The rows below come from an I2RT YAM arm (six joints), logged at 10 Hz.
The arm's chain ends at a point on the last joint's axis. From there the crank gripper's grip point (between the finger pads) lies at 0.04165 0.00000 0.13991 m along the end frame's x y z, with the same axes.
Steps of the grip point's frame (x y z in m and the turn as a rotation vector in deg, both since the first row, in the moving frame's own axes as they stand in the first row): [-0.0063 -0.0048 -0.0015 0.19 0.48 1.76]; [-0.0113 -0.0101 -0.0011 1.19 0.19 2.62]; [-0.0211 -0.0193 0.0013 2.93 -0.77 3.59]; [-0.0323 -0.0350 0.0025 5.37 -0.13 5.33]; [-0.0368 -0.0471 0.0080 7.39 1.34 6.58]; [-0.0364 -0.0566 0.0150 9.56 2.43 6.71]
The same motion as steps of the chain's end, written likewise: [-0.0075 -0.0056 -0.0011 0.19 0.48 1.76]; [-0.0118 -0.0091 -0.0010 1.19 0.19 2.62]; [-0.0194 -0.0147 0.0009 2.93 -0.77 3.59]; [-0.0324 -0.0258 0.0028 5.37 -0.13 5.33]; [-0.0408 -0.0342 0.0099 7.39 1.34 6.58]; [-0.0433 -0.0388 0.0184 9.56 2.43 6.71]
